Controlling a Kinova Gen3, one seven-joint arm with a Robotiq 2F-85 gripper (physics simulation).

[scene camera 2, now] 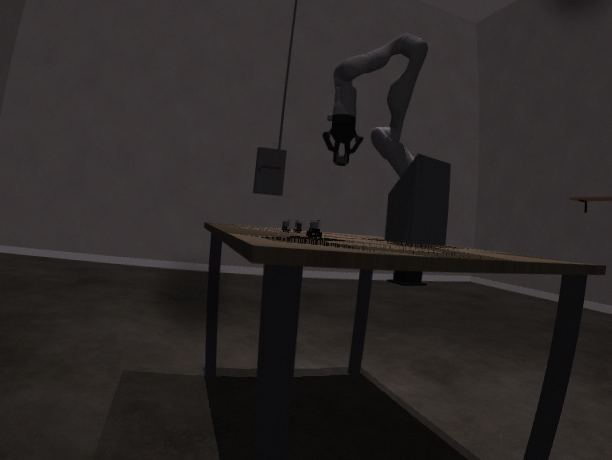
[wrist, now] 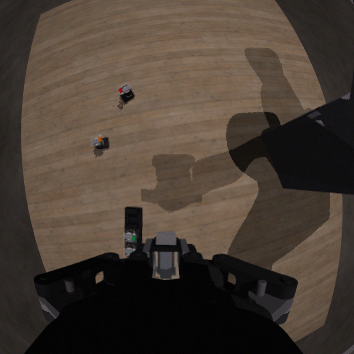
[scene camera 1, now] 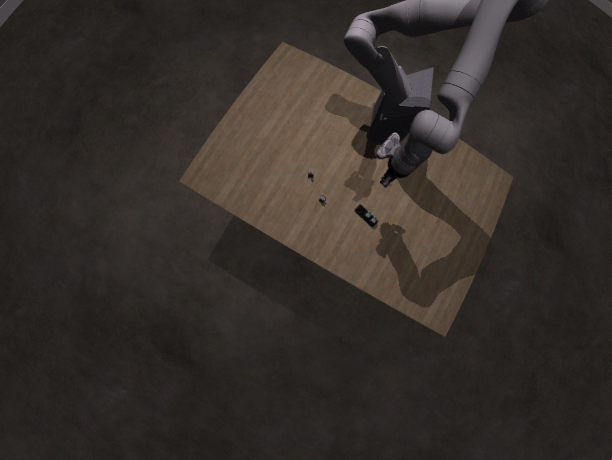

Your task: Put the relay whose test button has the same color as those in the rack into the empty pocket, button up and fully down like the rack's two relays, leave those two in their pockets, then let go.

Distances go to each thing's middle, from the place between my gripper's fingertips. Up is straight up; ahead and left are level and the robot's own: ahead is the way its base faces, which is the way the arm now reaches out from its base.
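Scene:
Measured from my hand, the green-button relay (wrist: pixel 165 248) is 10 mm above, as I see it.

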